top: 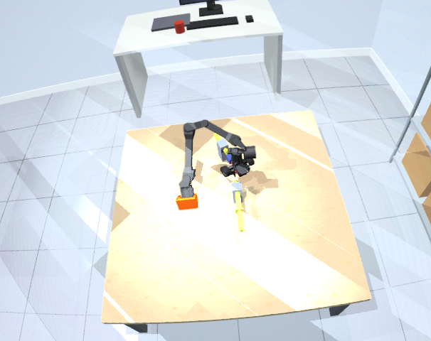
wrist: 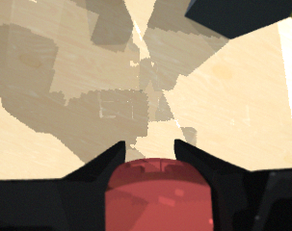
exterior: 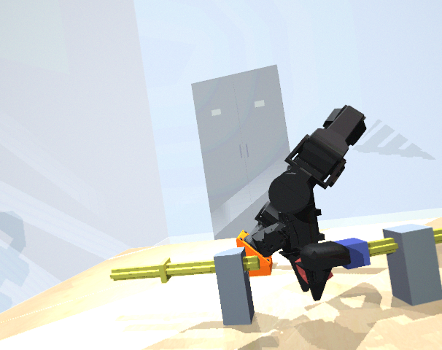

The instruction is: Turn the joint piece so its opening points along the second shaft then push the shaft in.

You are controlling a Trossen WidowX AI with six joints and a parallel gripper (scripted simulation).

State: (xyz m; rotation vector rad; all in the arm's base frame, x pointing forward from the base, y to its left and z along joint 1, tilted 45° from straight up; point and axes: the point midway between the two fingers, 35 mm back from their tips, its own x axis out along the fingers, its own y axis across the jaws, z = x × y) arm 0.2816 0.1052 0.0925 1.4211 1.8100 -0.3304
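The red joint piece is 50 mm above my gripper tip, 10 mm to the left of it and 10 mm behind it.
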